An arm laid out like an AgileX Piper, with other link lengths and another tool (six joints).
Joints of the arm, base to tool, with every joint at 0 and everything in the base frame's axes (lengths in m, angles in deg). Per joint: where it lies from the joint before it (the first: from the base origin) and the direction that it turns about. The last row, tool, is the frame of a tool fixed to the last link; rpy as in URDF.
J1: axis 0 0 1 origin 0 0 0.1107
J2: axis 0 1 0 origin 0 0 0
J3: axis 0 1 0 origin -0.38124 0 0.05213
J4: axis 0.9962 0 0.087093 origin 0.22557 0 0.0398
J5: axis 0 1 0 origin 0 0 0
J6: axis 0.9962 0 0.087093 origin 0.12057 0 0.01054
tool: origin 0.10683 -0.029 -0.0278 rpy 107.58 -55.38 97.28
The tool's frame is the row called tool.
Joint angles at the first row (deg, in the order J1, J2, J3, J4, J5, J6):
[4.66, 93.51, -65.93, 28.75, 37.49, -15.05]
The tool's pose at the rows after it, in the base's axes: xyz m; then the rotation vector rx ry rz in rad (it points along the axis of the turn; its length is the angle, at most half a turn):
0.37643 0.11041 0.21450 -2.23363 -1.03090 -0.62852
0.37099 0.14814 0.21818 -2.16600 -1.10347 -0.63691
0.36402 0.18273 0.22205 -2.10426 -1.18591 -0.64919
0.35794 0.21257 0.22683 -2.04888 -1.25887 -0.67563
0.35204 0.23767 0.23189 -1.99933 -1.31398 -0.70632
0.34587 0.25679 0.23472 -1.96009 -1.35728 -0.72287
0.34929 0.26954 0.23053 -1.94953 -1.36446 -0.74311
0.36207 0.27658 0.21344 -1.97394 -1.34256 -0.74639
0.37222 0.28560 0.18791 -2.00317 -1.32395 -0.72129
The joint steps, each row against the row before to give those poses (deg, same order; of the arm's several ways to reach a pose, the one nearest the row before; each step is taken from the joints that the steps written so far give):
[5.48, 0.00, 0.00, 0.67, -2.19, 0.00]
[5.43, 0.00, 0.00, 1.42, -1.98, 0.00]
[5.37, -0.01, 0.00, 0.50, -2.42, 0.00]
[4.77, 0.00, 0.00, 0.20, -2.91, 0.00]
[4.01, 0.01, 0.00, 0.22, -2.84, 0.05]
[3.09, 0.12, 0.00, 0.05, -2.00, 0.00]
[1.68, 1.27, 0.00, 0.48, -2.70, 0.00]
[0.39, 2.98, 0.00, 0.73, -3.06, 0.00]
[0.69, 3.82, 0.00, 0.79, -2.68, 0.00]

